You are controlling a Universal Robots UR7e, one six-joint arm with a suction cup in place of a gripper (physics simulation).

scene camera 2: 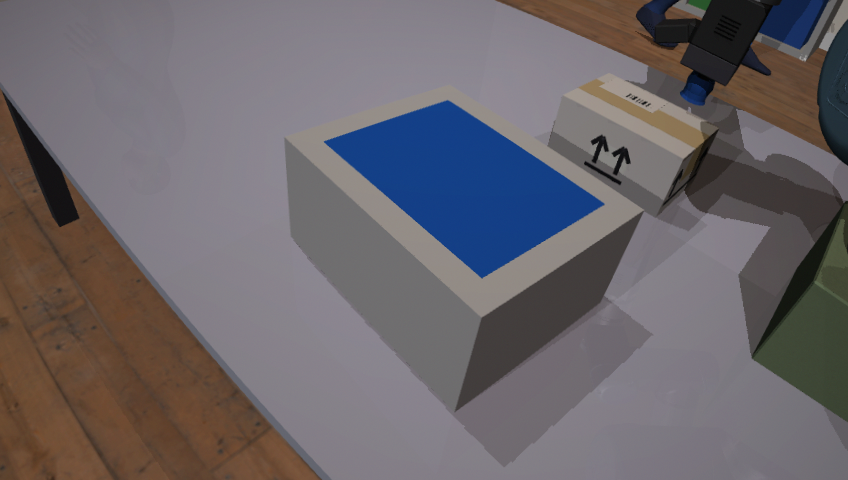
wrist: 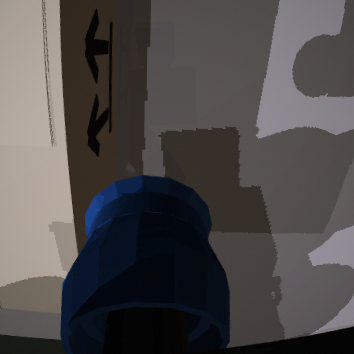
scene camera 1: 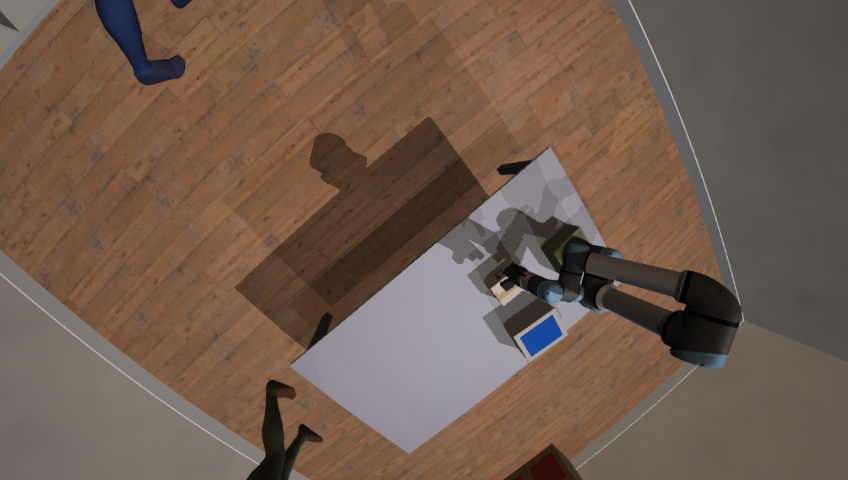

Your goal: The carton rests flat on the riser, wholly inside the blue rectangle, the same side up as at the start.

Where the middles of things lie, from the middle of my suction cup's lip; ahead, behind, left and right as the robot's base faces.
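I find my suction cup 6 cm above the carton (wrist: 64, 64), while it is also 8 cm to the right of the carton and 4 cm short of it. The riser (scene camera 2: 468, 244) is 5 cm below my suction cup, 40 cm to the left of it and 10 cm ahead of it.
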